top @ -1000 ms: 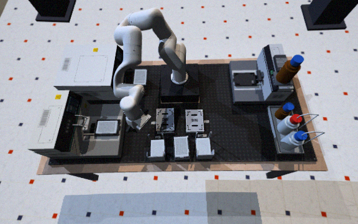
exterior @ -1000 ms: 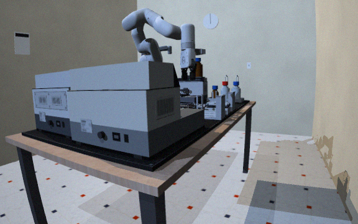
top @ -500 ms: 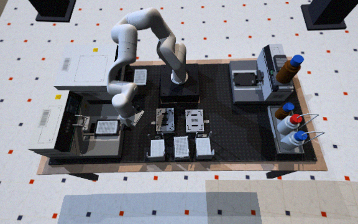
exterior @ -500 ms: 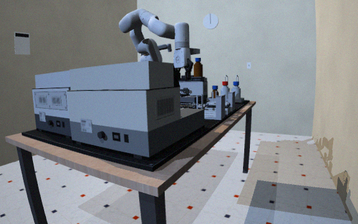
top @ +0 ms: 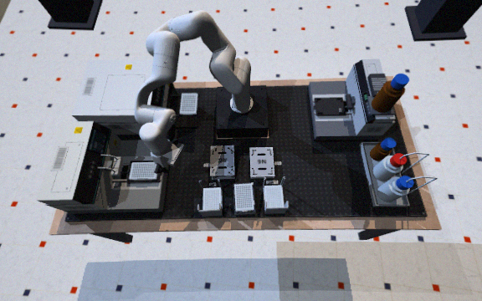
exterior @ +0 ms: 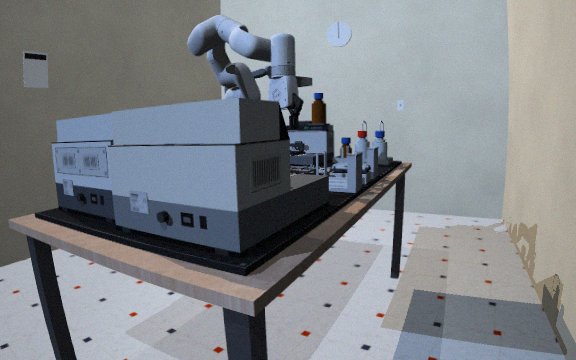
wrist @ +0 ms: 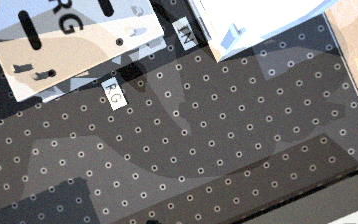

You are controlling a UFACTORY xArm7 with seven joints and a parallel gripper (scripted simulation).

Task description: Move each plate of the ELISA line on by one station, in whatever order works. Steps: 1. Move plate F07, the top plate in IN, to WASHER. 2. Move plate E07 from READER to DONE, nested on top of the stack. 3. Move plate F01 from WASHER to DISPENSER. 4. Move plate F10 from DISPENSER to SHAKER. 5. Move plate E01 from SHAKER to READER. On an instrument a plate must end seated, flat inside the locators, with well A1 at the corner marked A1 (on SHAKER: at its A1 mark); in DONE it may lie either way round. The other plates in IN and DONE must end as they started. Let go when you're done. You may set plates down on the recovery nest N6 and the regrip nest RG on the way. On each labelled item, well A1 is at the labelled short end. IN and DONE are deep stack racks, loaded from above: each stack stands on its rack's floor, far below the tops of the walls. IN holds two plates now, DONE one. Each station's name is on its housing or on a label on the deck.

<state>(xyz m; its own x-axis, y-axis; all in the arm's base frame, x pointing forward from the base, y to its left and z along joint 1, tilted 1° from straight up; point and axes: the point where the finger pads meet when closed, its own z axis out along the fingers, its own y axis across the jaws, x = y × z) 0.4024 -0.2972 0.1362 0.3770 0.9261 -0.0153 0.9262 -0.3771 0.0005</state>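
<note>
The white well plate lies 160 mm to the right of my hand and 120 mm below it. Round my hand: DONE label: 460 mm to the left, 220 mm below, 10 mm ahead; then brown bottle: 950 mm to the left, 300 mm behind, 70 mm above.
</note>
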